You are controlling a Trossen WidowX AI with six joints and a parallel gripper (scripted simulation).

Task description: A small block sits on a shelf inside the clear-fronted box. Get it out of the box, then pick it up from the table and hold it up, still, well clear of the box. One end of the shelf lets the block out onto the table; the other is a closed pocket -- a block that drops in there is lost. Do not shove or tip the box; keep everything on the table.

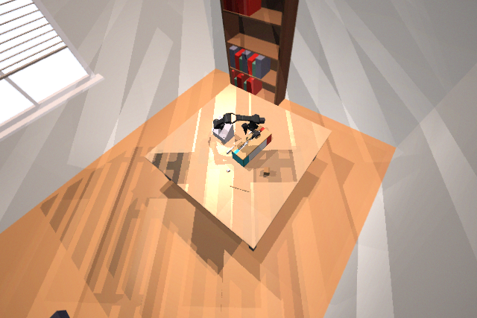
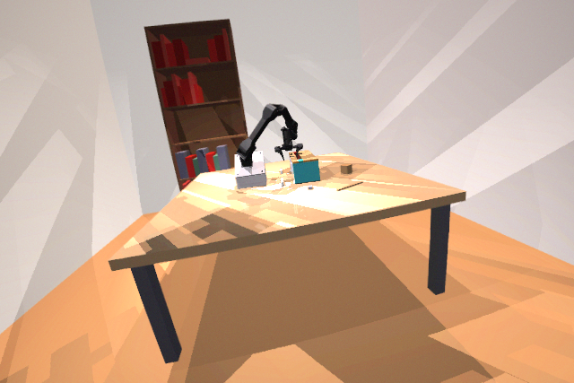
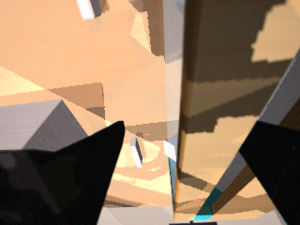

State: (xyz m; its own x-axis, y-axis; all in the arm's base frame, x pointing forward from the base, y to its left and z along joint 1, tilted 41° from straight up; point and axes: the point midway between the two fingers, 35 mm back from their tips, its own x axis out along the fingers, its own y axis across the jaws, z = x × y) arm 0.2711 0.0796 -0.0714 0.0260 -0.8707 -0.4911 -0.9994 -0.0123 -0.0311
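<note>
Right now my gripper tip is 3 cm short of the long box, 3 cm to the left of it and 4 cm above it. From my gripper tip the other things lie so: thin stick 26 cm ahead, 40 cm to the right, 9 cm below; then brown cube 33 cm ahead, 13 cm to the right, 7 cm below.
</note>
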